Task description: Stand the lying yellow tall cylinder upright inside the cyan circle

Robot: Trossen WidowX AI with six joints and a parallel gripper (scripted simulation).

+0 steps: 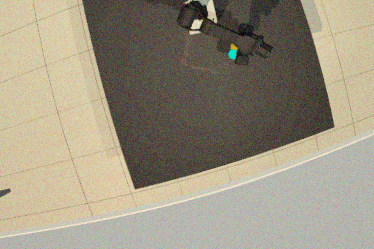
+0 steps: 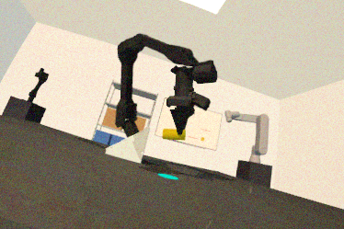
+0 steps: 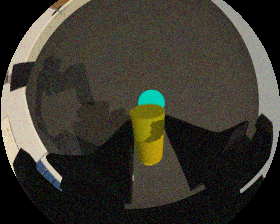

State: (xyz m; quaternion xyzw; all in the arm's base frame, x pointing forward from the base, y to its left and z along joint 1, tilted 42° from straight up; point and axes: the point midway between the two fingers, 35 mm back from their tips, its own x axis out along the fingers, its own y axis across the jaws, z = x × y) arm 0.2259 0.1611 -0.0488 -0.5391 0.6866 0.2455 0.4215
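Now: gripper tip 1 cm short of the cyan circle, 1 cm to the left of it and 13 cm above it. The rest, counted from my gripper tip: yellow tall cylinder 1 cm behind, 2 cm to the right.
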